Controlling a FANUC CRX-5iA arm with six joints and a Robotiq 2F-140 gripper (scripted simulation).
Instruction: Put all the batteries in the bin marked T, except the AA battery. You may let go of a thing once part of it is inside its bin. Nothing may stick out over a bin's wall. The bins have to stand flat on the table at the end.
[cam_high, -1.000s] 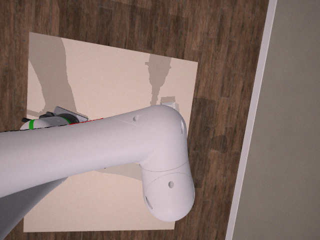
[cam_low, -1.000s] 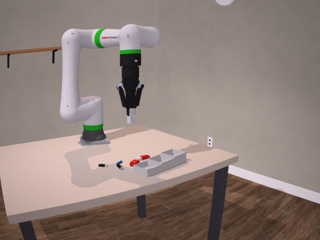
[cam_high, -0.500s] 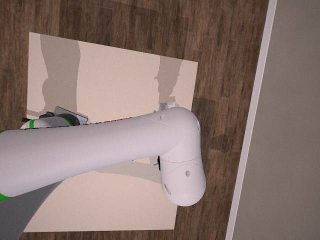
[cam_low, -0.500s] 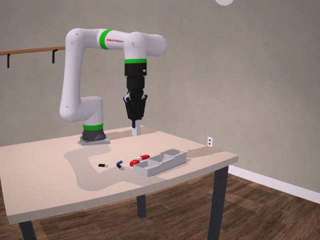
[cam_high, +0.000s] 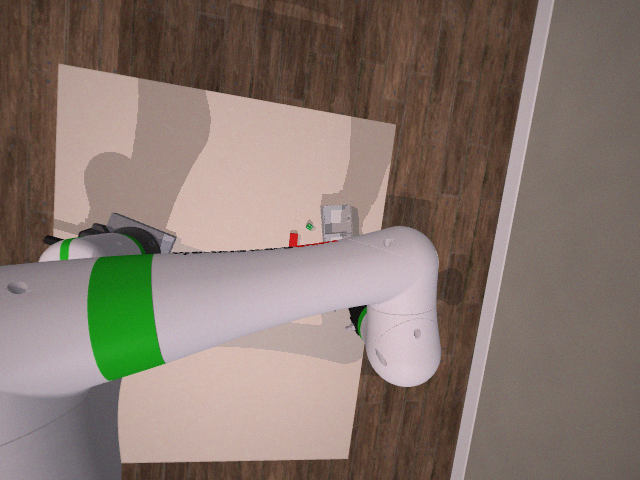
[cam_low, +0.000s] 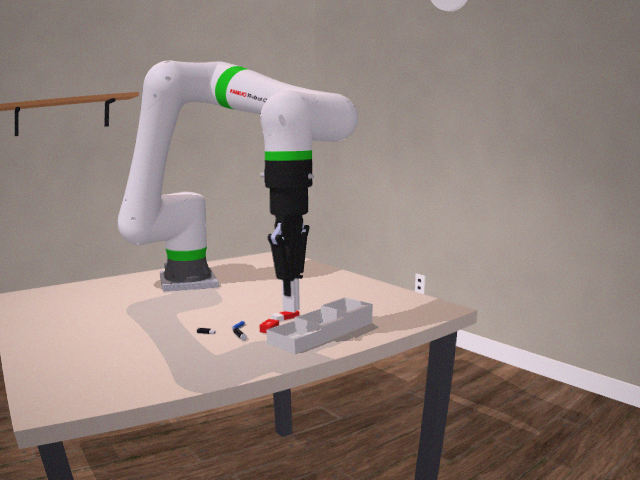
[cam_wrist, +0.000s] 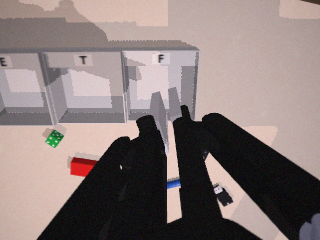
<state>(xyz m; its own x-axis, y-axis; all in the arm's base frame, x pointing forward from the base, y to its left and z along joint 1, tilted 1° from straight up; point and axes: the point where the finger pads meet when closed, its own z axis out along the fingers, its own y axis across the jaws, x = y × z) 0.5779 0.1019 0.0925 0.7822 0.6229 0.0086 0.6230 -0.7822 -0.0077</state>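
Now: the grey bin 90 mm below my hand, 80 mm to the left of it and 30 mm behind it. The rest, counted from my hand: red block battery 110 mm behind, 100 mm below, 10 mm to the right; then blue cylindrical battery 140 mm behind, 100 mm below, 70 mm to the right; then green die 130 mm behind, 120 mm to the left, 100 mm below.
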